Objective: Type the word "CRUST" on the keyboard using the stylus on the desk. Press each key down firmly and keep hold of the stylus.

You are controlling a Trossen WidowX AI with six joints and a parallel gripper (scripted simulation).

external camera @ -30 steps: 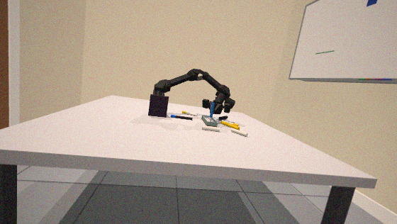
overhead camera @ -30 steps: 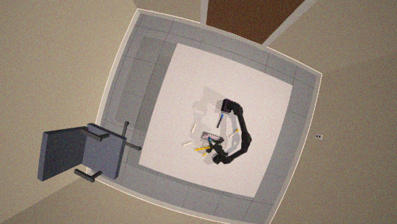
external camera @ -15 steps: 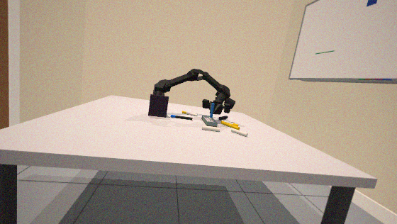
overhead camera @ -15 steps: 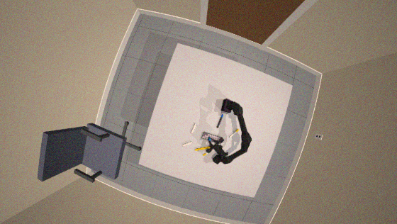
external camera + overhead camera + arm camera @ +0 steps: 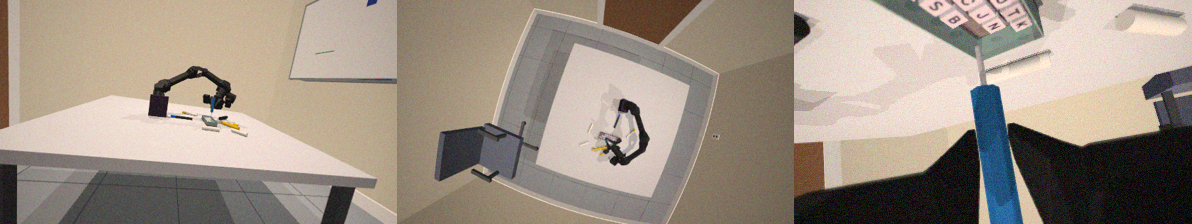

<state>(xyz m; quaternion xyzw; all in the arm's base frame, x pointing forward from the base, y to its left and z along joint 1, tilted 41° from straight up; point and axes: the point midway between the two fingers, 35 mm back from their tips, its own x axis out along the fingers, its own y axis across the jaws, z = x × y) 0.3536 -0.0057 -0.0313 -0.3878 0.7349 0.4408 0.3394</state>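
Now: the yellow pen 130 mm ahead of my gripper tip, 90 mm below it and 10 mm to the right of it. The rest, counted from my gripper tip: stylus tip (50 mm below); blue-and-black pen (200 mm behind, 90 mm below, 50 mm to the left); blue stylus (10 mm below).
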